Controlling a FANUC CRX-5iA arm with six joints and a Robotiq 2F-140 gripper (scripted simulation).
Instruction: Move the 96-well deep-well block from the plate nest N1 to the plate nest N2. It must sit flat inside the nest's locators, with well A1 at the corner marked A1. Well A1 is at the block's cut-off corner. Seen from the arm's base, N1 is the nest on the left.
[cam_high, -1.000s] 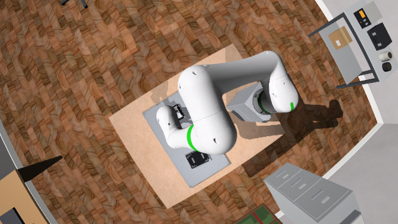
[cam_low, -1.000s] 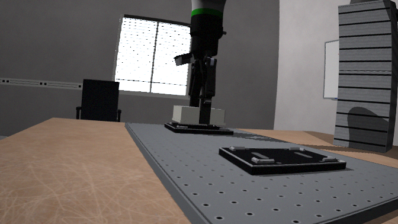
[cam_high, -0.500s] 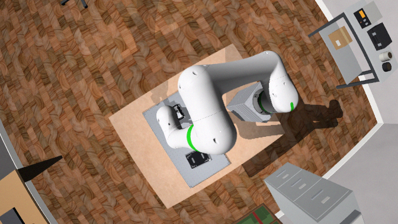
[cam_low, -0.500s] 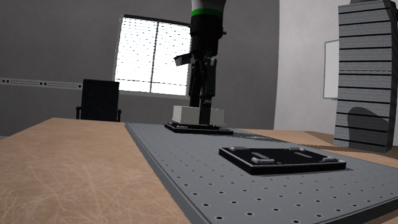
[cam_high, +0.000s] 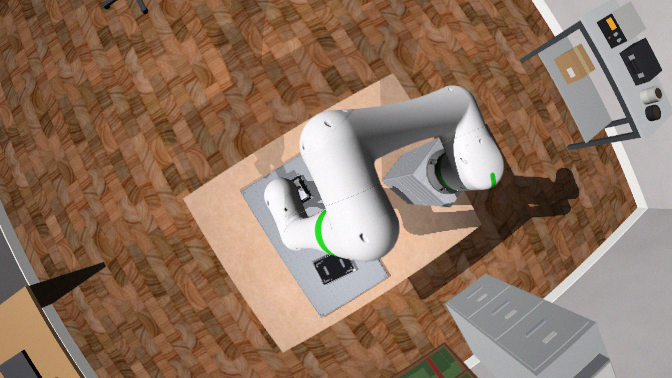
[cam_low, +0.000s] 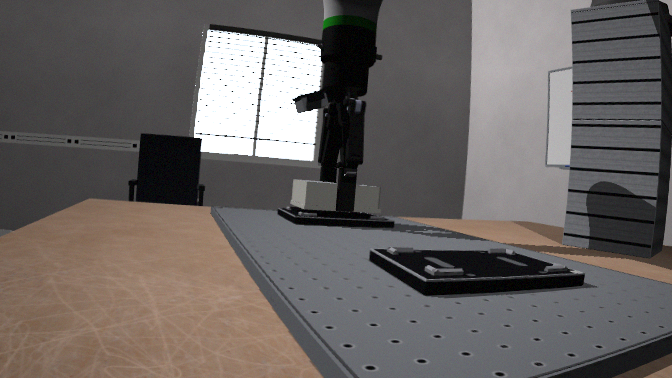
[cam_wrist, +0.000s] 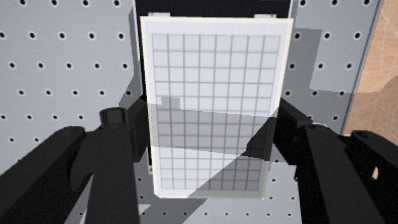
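Right now the 96-well deep-well block is 1 cm below my hand. Round my hand: black nest (6 cm behind, 37 cm to the left, 4 cm below).
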